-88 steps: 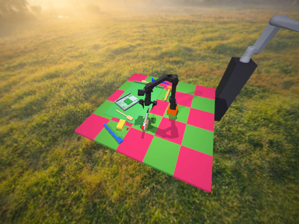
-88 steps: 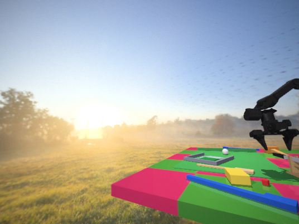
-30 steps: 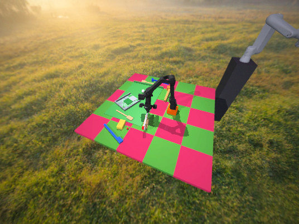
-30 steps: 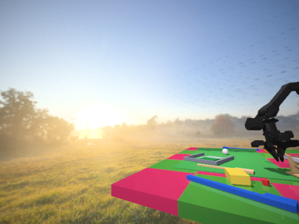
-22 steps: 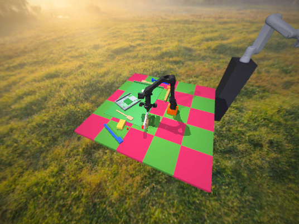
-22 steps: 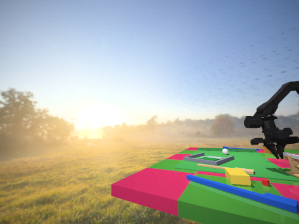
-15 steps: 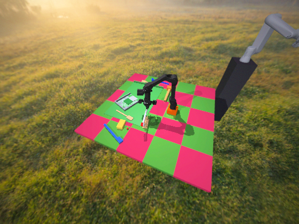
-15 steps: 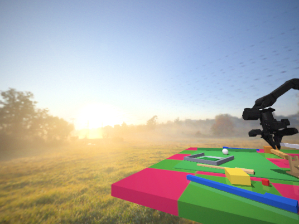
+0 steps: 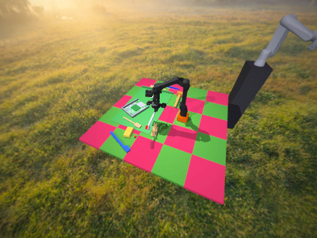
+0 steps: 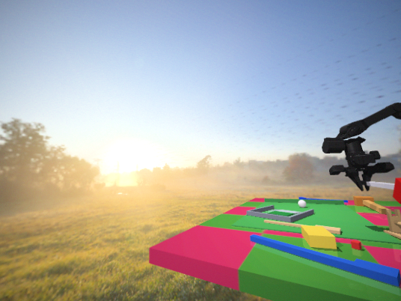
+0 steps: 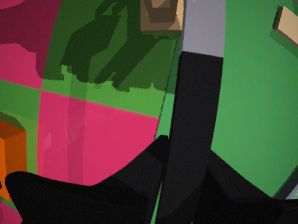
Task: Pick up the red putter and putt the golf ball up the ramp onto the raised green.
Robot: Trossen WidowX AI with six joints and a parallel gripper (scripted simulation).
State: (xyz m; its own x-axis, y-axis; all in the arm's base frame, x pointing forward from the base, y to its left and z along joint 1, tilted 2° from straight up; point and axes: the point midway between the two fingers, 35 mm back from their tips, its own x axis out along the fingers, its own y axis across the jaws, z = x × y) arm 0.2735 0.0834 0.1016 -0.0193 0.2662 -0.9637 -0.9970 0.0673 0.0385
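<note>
Right now my gripper tip is 12 cm to the right of the red putter and 2 cm below it. The rest, counted from my gripper tip: white golf ball 37 cm to the right, 16 cm ahead, 10 cm below; small red piece 25 cm to the left, 15 cm ahead, 12 cm below; yellow block 23 cm ahead, 22 cm to the left, 11 cm below.
</note>
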